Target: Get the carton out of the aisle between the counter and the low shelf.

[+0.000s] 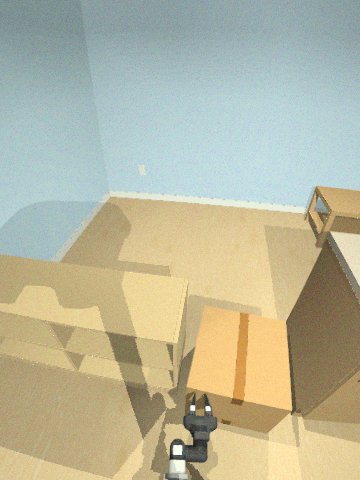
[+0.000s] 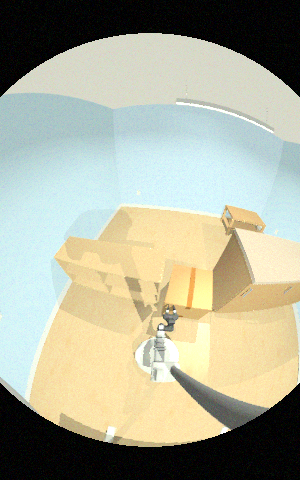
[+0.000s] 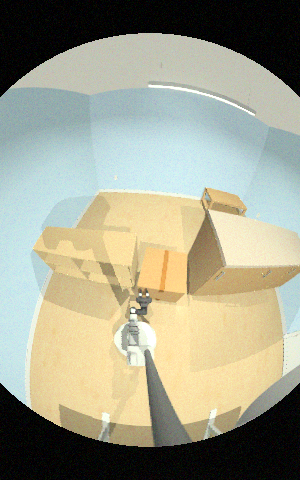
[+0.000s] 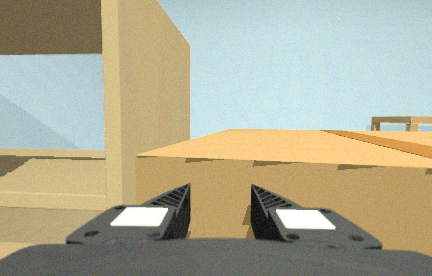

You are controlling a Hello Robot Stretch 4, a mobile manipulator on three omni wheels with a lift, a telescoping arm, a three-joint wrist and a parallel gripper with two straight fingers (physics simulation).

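Frame: origin at the robot's base, x left, y down, z back, level; centimetres.
Where they show: gripper, fingertip midpoint: [image 1: 200, 393] [image 2: 170, 304] [image 3: 143, 287] [image 4: 220, 202].
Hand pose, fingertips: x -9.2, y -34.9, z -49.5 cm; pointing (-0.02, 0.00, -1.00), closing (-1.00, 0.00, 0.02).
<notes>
After its pixels a point has its place.
A closed orange-brown carton [image 1: 220, 350] {y -37.8, x -19.5, z -68.9 cm} [image 2: 180, 287] {y -37.8, x -18.9, z -66.5 cm} [image 3: 152, 267] {y -37.8, x -18.5, z -69.8 cm} [image 4: 270, 145] {y -37.8, x -14.4, z -58.3 cm} with a darker tape strip stands on the floor between the low shelf [image 1: 155, 305] {y -58.2, x 12.6, z -79.8 cm} [image 2: 120, 255] {y -58.2, x 41.0, z -86.7 cm} [image 3: 110, 245] {y -58.2, x 21.3, z -81.6 cm} [image 4: 155, 85] {y -45.3, x 0.2, z -72.4 cm} on its left and the counter [image 1: 325, 310] {y -61.8, x -66.2, z -76.0 cm} [image 2: 270, 260] {y -88.2, x -92.6, z -59.8 cm} [image 3: 255, 245] {y -88.2, x -104.4, z -57.3 cm} on its right. The carton is close to the counter's side, with a narrow gap to the shelf. My gripper [image 1: 200, 395] {y -35.0, x -9.2, z -49.5 cm} [image 2: 171, 307] {y -35.0, x -9.2, z -49.5 cm} [image 3: 144, 290] {y -35.0, x -9.2, z -49.5 cm} [image 4: 220, 202] {y -35.0, x -9.2, z -49.5 cm} is open and empty, at the near face of the carton, towards its left end and below its top edge. Whether the fingertips touch the carton I cannot tell.
A small wooden table [image 1: 340, 200] {y -42.2, x -157.0, z -223.6 cm} [image 2: 245, 216] {y -42.2, x -177.5, z -212.0 cm} [image 3: 225, 197] {y -42.2, x -181.2, z -218.8 cm} [image 4: 400, 120] {y -39.2, x -139.2, z -213.9 cm} stands beyond the counter at the far right. A blue wall [image 1: 215, 125] {y -93.8, x -29.7, z -285.9 cm} with a white baseboard closes off the far end of the floor. The shelf's open compartments face my side.
</notes>
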